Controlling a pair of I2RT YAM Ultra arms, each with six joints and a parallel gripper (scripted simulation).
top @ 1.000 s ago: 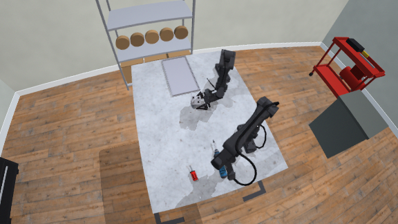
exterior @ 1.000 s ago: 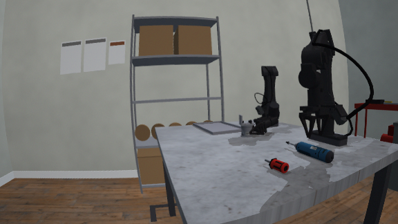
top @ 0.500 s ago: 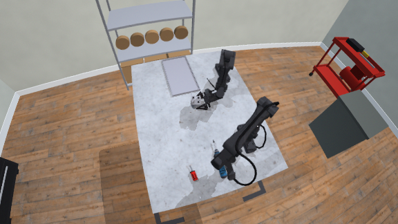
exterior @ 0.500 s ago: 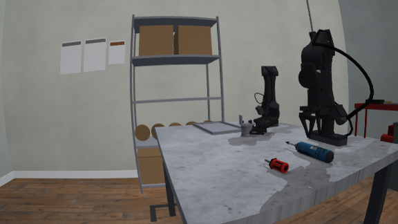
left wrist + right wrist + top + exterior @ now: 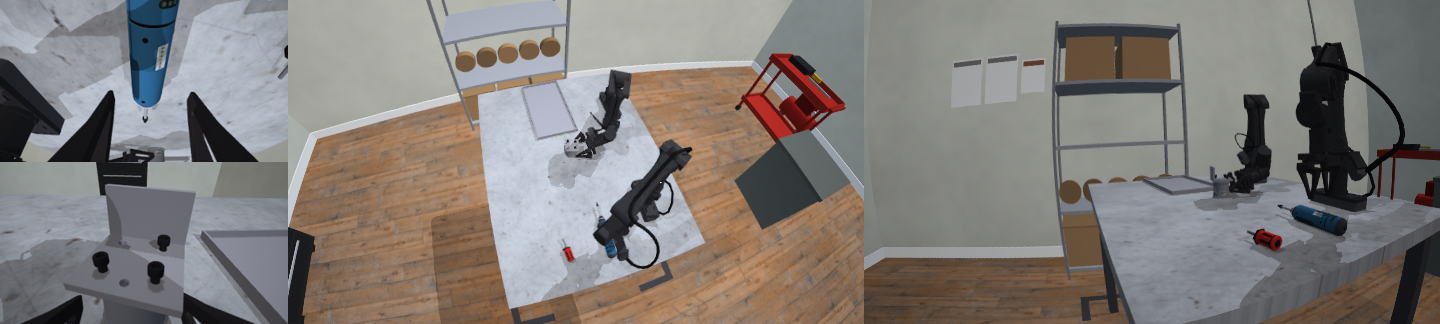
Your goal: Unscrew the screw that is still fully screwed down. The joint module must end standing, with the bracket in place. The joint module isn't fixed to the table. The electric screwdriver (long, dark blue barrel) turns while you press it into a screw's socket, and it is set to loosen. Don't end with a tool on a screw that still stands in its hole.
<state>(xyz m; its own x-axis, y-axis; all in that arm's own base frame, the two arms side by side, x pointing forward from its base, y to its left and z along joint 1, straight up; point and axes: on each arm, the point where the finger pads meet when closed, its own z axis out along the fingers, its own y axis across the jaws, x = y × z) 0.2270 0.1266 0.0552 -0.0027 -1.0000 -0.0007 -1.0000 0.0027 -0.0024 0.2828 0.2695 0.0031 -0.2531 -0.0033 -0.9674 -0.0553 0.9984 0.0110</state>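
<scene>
Right now the joint module is 20 mm ahead of my right hand. Also, from my right hand: screw (40 mm behind, 300 mm to the left, 10 mm below); then grey bracket (20 mm ahead, 40 mm above); then bit (40 mm behind, 320 mm to the left, 10 mm below).
</scene>
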